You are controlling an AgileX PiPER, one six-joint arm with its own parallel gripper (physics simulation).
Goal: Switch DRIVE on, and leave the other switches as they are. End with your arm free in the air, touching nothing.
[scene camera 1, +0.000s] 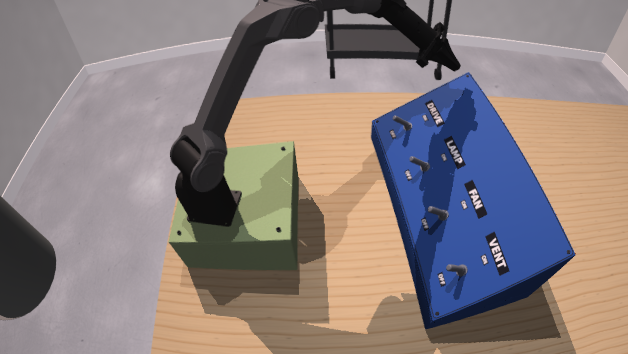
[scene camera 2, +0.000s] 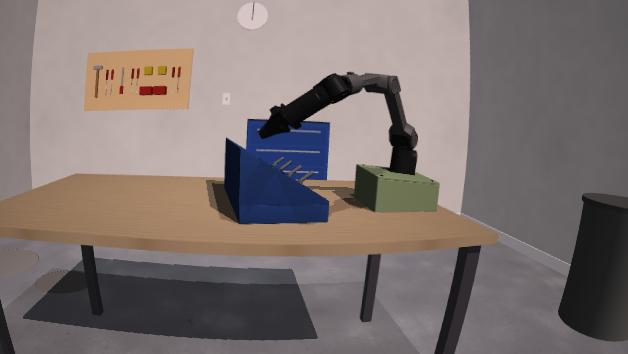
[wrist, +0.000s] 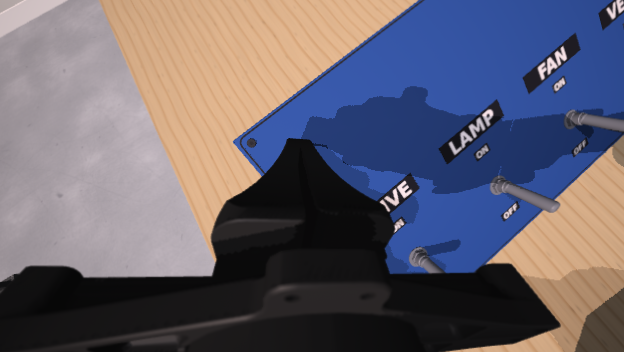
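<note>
The blue switch box point(scene camera 1: 520, 190) point(scene camera 2: 280, 200) point(wrist: 370, 70) has a sloping face with four labelled toggles. The DRIVE switch point(scene camera 1: 402, 122) point(wrist: 425, 260) leans toward its OFF label; its tip is hidden behind the gripper in the wrist view. The LAMP switch point(scene camera 1: 419, 163) point(wrist: 525, 194), FAN switch point(scene camera 1: 438, 213) point(wrist: 595, 121) and VENT switch point(scene camera 1: 456, 270) lean to OFF too. My gripper point(scene camera 1: 456, 67) point(scene camera 2: 262, 135) point(wrist: 297, 153) is shut and empty, its fingertips together. It hangs above the box's upper corner at the DRIVE end, apart from the switches.
The green base block point(scene camera 1: 260, 200) point(scene camera 2: 406, 195) carries the arm and stands on the wooden table point(scene camera 1: 345, 300) point(scene camera 2: 150, 210). A dark cart point(scene camera 1: 370, 54) and a blue drawer cabinet point(scene camera 2: 320, 141) stand behind the table. A dark bin point(scene camera 1: 22, 265) point(scene camera 2: 600, 270) stands on the floor.
</note>
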